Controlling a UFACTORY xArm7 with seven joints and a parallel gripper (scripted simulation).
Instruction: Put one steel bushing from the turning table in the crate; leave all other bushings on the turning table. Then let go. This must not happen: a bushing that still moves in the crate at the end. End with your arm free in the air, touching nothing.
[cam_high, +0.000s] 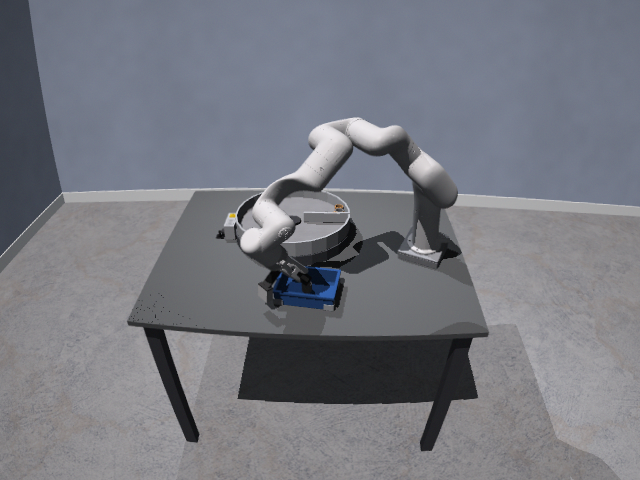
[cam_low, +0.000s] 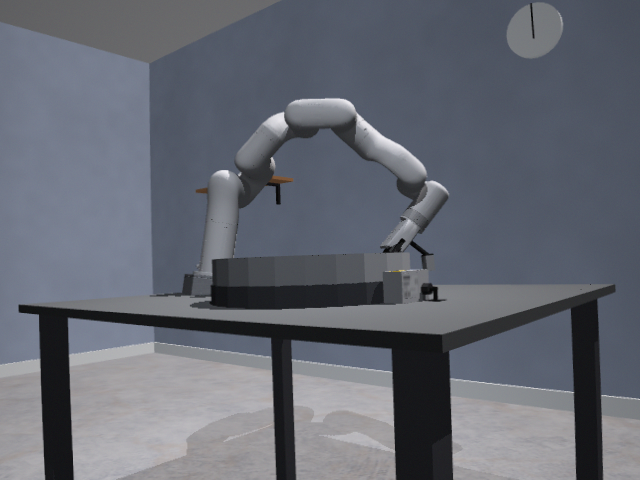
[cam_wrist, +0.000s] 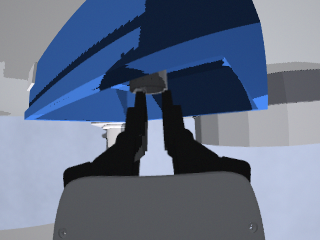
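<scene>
The blue crate lies 1 cm behind my hand and 3 cm below it. Round my hand: round turning table (10 cm ahead, 34 cm to the right).
</scene>
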